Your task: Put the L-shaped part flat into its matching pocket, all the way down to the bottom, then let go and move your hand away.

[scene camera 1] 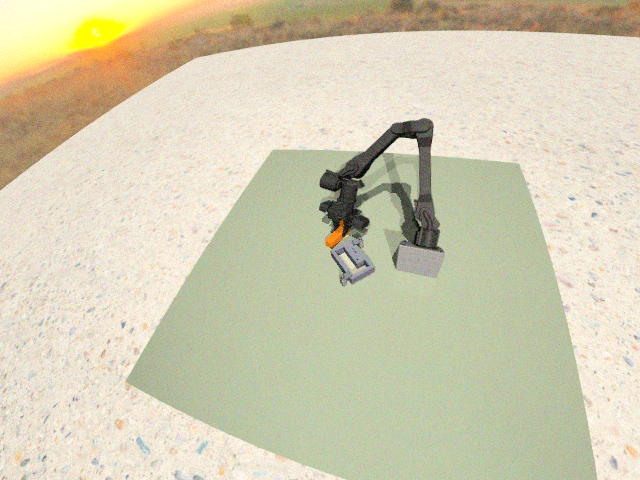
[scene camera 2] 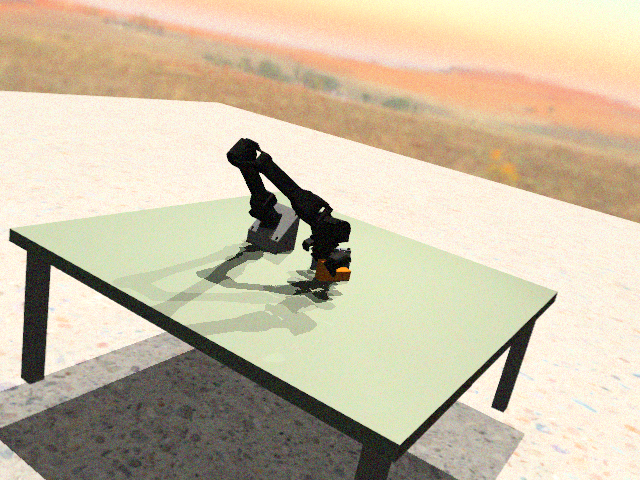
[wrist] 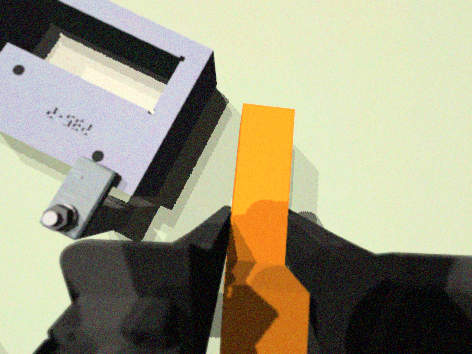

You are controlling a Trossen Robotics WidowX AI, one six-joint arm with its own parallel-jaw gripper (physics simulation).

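Where they show: gripper, fingertip midpoint: (scene camera 1: pixel 339 234) (scene camera 2: pixel 330 274) (wrist: pixel 255 213); arm's base at its link origin: (scene camera 1: pixel 425 246) (scene camera 2: pixel 270 220).
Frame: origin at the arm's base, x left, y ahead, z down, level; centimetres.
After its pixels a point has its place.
The orange L-shaped part (scene camera 1: pixel 336 236) @[y 30.5, x -6.4, z 5.3 cm] (scene camera 2: pixel 332 272) (wrist: pixel 265 160) @[y 31.5, x -6.3, z 5.3 cm] is on edge, its long leg pointing away from the arm and its short leg upward. My gripper (scene camera 1: pixel 343 226) @[y 29.9, x -8.9, z 6.9 cm] (wrist: pixel 255 213) @[y 29.9, x -8.9, z 6.9 cm] is shut on the part, with one black finger against each side of the long leg. Whether the part touches the table cannot be told. The grey-lilac pocket block (scene camera 1: pixel 368 269) @[y 17.7, x 7.0, z 4.8 cm] (wrist: pixel 120 120) @[y 25.4, x -1.3, z 4.7 cm] lies beside it, at the upper left in the wrist view. The block's pocket is empty where it shows, with a light floor; its far end is cut off in the wrist view.
A small grey clamp with a bolt (scene camera 1: pixel 343 279) @[y 25.2, x 11.9, z 4.2 cm] sits at one end of the block, and another clamp (scene camera 1: pixel 357 241) @[y 22.5, x -3.8, z 4.2 cm] (wrist: pixel 86 192) @[y 22.9, x -4.2, z 4.2 cm] sits at the end nearer the gripper. The arm's grey base (scene camera 1: pixel 419 259) @[y 2.1, x 5.1, z 0.0 cm] (scene camera 2: pixel 273 236) @[y 4.6, x -4.2, z 3.4 cm] stands on the green table top (scene camera 1: pixel 361 372) @[y 16.5, x 38.3, z 8.3 cm] (scene camera 2: pixel 403 330) @[y 60.9, x -24.1, z 8.3 cm].
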